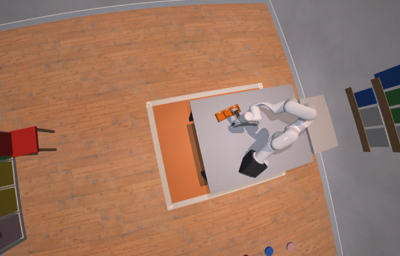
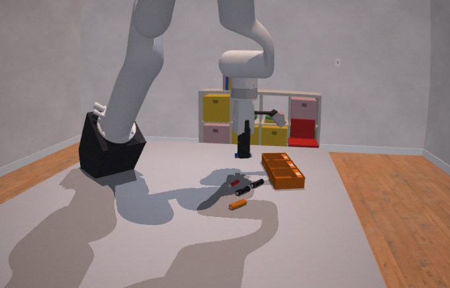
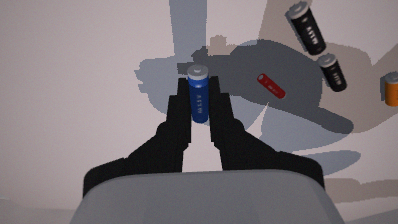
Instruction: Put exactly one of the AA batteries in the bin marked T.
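The black battery is 10 cm to the right of my hand, 7 cm below it and 2 cm ahead of it. Round my hand: orange bin tray: 12 cm ahead, 6 cm below, 1 cm to the right; then blue AA battery: 2 cm below; then small red battery: 8 cm to the right, 7 cm below, 4 cm behind.
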